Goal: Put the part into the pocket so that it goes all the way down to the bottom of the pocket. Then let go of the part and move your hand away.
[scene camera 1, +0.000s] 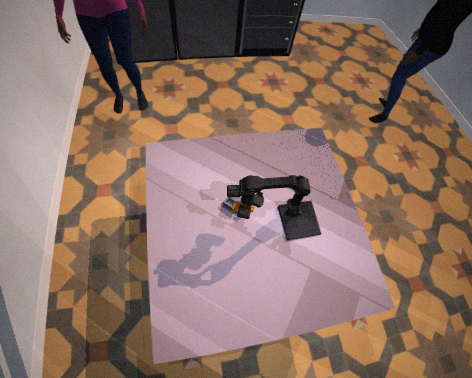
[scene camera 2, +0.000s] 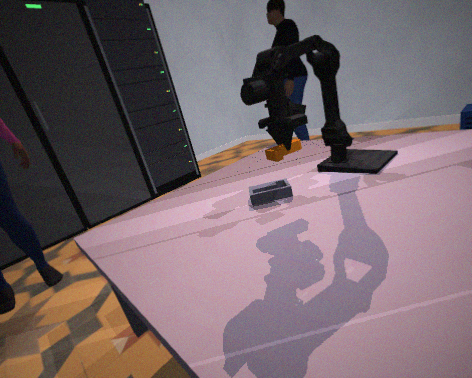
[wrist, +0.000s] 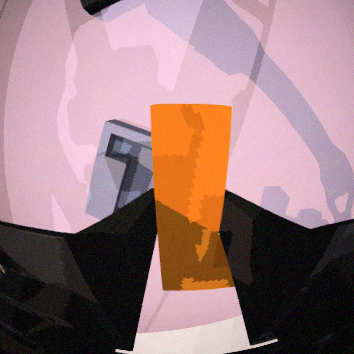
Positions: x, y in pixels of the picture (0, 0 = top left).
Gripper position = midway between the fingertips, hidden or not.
The gripper [scene camera 2: 285, 149] holds an orange part [wrist: 190, 141]; nothing else touches it.
